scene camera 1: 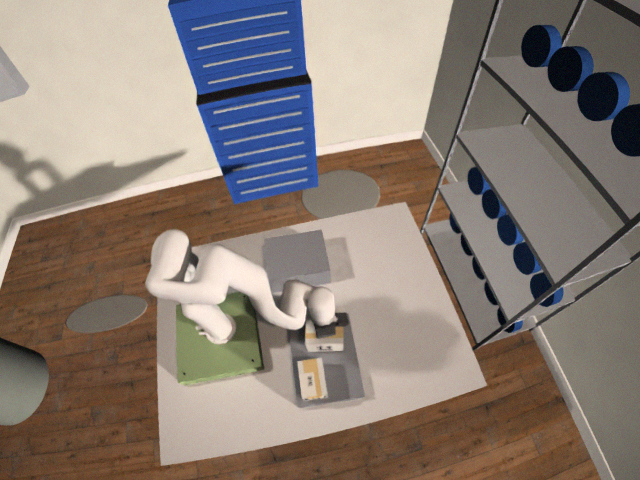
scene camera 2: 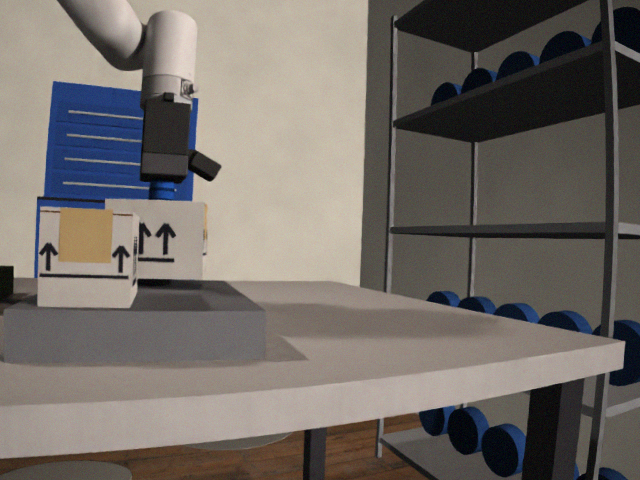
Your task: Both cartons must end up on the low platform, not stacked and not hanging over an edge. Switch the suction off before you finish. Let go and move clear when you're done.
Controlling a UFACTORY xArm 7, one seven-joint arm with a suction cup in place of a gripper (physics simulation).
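Seen in the pictures: hand, its tool point: (scene camera 2: 160, 211); arm's base, origin of its link: (scene camera 1: 220, 329).
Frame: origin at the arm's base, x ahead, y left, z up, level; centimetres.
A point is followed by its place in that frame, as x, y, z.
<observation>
The low grey platform (scene camera 1: 351, 379) {45.3, -29.2, -0.6} (scene camera 2: 206, 335) {42.7, -35.8, -2.9} lies on the table. One white carton with a tan strip (scene camera 1: 311, 379) {31.5, -27.6, 8.7} (scene camera 2: 85, 258) {31.4, -33.3, 4.0} stands upright on its near part, close to the front edge in the scene camera 2 view. The other white carton, with black arrows (scene camera 1: 324, 344) {38.3, -17.1, 10.4} (scene camera 2: 178, 240) {41.6, -17.9, 5.9}, hangs upright from my suction cup (scene camera 2: 162, 190), behind the first. A dark shadow shows below it; it seems very slightly above the platform. The cartons are side by side, not stacked. In the scene camera 1 view the cup is hidden under its dark mount.
A second grey block (scene camera 1: 294, 254) {34.6, 22.9, 6.7} stands farther back on the table (scene camera 1: 206, 428) {-10.7, -35.7, -5.3} (scene camera 2: 361, 361) {57.4, -39.7, -5.4}. The arm's green base plate (scene camera 1: 222, 361) {-0.4, -13.1, 0.2} is left of the platform. A tall shelf rack (scene camera 1: 466, 111) (scene camera 2: 391, 170) stands at the right, and a blue cabinet (scene camera 1: 258, 121) (scene camera 2: 103, 98) behind.
</observation>
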